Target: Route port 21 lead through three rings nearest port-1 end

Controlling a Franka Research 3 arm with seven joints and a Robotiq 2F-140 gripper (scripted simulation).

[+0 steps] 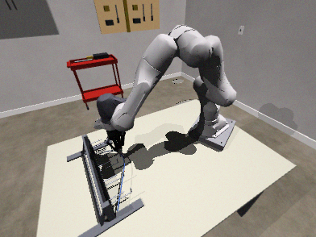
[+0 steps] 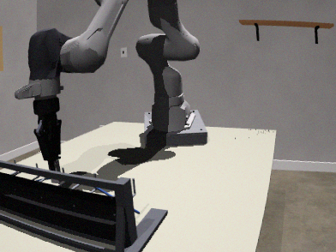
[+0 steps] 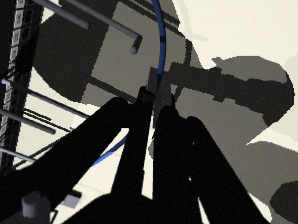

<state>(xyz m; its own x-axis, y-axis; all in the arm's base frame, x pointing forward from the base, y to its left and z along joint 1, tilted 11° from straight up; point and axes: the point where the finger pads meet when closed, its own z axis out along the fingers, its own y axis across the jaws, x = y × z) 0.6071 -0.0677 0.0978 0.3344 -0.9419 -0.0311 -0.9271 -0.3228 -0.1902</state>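
My hand is 14 cm short of the dark rack and 8 cm to the right of it.
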